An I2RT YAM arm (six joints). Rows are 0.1 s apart.
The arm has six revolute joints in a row. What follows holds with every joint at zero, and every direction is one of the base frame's. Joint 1 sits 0.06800 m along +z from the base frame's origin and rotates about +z. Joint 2 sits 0.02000 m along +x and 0.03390 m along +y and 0.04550 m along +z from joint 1 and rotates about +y. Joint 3 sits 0.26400 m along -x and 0.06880 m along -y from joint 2 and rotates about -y. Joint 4 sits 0.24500 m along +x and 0.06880 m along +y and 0.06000 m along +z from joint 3 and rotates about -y. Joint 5 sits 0.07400 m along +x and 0.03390 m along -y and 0.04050 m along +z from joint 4 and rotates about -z. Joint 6 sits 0.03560 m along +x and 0.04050 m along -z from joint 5 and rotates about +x. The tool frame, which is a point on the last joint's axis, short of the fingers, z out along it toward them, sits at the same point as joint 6; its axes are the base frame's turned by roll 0.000, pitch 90.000 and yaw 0.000 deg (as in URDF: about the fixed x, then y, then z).
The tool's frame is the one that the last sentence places.
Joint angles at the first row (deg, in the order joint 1, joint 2, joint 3, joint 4, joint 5, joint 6):
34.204, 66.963, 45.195, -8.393, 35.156, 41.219
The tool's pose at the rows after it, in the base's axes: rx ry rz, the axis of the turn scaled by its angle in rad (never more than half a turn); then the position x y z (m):
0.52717 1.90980 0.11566 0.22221 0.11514 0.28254
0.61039 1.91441 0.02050 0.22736 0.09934 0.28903
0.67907 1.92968 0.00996 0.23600 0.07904 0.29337
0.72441 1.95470 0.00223 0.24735 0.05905 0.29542
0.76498 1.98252 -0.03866 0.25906 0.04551 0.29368
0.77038 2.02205 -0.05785 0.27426 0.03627 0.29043
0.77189 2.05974 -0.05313 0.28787 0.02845 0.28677
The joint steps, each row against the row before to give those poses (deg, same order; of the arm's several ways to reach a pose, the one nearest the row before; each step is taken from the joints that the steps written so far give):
-1.723, -1.568, 2.067, -4.023, 3.427, -0.480
-3.544, 0.219, 2.649, -5.761, 1.807, 1.380
-5.503, 0.144, 1.562, -2.368, -3.571, 0.360
-5.707, 1.214, 1.630, -1.182, -4.431, -1.062
-3.801, 2.501, 1.915, -1.539, -1.685, -0.638
-2.903, 3.465, 2.189, -0.332, -2.478, -1.620
-2.361, 3.111, 1.923, -0.047, -2.898, -1.220

